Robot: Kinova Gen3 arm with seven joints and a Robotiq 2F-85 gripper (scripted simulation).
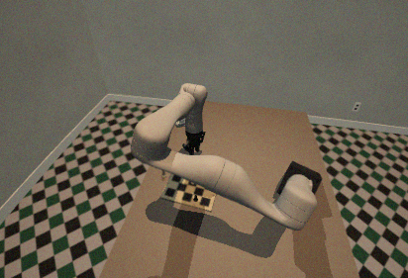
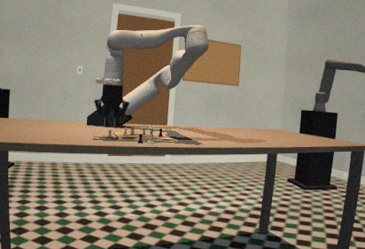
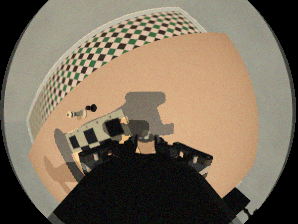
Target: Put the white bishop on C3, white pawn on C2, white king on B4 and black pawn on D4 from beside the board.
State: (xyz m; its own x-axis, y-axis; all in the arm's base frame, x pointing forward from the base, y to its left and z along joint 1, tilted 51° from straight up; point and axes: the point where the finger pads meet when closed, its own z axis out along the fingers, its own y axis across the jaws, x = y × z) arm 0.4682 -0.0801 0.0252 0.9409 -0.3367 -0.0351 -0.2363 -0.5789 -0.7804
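The chessboard is 6 cm behind my hand, 13 cm to the left of it and 5 cm below it.
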